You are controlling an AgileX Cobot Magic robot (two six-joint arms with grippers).
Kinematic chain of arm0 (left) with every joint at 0, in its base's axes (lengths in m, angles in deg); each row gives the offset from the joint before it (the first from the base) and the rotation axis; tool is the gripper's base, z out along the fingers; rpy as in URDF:
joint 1: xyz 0 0 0.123 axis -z
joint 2: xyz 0 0 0 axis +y
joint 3: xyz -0.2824 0 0.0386 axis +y
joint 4: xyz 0.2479 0 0.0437 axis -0.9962 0 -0.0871
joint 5: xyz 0 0 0 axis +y
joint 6: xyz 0.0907 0 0.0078 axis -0.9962 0 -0.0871
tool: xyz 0 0 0 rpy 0 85 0
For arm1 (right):
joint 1: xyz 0 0 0.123 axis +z
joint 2: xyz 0 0 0 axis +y
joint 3: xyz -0.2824 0 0.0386 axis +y
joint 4: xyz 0.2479 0 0.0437 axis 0.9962 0 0.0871
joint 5: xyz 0 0 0 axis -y
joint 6: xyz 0.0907 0 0.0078 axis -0.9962 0 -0.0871
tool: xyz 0 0 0 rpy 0 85 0
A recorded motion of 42 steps. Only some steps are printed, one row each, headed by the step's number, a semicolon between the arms.
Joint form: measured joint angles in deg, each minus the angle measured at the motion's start. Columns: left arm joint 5, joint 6, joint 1, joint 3, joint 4, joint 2; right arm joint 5, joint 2, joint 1, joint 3, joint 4, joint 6.
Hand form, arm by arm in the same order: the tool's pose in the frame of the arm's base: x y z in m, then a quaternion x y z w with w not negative. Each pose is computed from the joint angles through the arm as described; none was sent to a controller.
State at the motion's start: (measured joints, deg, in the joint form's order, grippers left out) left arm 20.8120 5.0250 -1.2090 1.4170 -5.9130 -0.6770; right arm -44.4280 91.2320 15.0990 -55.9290 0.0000 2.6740
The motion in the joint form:
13: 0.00 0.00 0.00 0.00 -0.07 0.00; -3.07 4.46 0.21 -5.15 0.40 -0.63
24: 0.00 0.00 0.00 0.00 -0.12 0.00; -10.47 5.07 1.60 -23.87 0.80 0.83
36: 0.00 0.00 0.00 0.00 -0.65 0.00; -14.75 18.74 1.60 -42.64 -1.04 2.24
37: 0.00 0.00 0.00 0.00 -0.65 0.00; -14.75 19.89 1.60 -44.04 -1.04 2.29
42: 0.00 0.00 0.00 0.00 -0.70 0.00; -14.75 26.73 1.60 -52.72 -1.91 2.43
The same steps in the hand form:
13: 0.0527 0.0045 0.1729 -0.01555 0.80077 0.02413 0.59828; 0.3041 0.0837 0.2066 -0.14787 0.98261 0.01577 0.11116
24: 0.0527 0.0045 0.1729 -0.01532 0.80077 0.02449 0.59828; 0.3405 0.1032 0.2875 -0.16896 0.96416 0.02986 0.20239
36: 0.0527 0.0048 0.1729 -0.01283 0.80070 0.02839 0.59826; 0.4045 0.1199 0.2861 -0.18609 0.95947 0.01316 0.21124
37: 0.0527 0.0048 0.1729 -0.01283 0.80070 0.02839 0.59826; 0.4097 0.1214 0.2847 -0.18640 0.95893 0.01328 0.21337
42: 0.0527 0.0049 0.1729 -0.01260 0.80069 0.02876 0.59825; 0.4401 0.1293 0.2759 -0.18900 0.95471 0.00735 0.22968

